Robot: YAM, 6 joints.
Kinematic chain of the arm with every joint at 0, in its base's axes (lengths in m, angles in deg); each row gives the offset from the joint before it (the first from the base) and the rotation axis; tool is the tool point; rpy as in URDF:
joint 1: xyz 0 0 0.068 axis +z
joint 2: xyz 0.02 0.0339 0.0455 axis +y
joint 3: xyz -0.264 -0.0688 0 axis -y
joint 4: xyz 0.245 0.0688 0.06 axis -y
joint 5: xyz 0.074 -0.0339 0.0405 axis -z
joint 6: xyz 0.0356 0 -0.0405 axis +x
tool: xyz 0 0 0 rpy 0 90 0
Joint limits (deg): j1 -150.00..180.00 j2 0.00..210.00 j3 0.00..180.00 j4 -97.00..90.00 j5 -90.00..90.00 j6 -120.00..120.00
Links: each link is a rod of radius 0.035 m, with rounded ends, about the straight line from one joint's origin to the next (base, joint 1, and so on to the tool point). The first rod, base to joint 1, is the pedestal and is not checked.
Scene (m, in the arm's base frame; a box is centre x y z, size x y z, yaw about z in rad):
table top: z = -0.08
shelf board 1: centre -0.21 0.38 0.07 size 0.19 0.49 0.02 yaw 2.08
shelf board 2: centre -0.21 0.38 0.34 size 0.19 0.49 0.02 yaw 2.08
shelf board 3: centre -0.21 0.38 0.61 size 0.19 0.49 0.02 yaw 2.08
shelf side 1: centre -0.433 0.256 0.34 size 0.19 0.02 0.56 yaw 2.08
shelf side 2: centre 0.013 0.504 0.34 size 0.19 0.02 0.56 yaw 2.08
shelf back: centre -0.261 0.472 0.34 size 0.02 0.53 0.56 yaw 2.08
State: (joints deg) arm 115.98 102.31 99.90 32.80 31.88 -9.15
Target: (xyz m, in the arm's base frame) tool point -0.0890 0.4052 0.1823
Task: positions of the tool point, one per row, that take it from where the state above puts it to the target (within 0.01 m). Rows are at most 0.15 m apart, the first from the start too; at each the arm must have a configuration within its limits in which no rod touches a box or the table.
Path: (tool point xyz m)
1: -0.1287 0.3198 0.4903
2: -0.0949 0.2589 0.4901
3: -0.0644 0.2011 0.4739
4: -0.0583 0.2529 0.3780
5: -0.0351 0.2715 0.2771
6: -0.0049 0.2546 0.1823
7: -0.0277 0.3070 0.1924
8: -0.0559 0.3581 0.1924
9: -0.0890 0.4052 0.1823

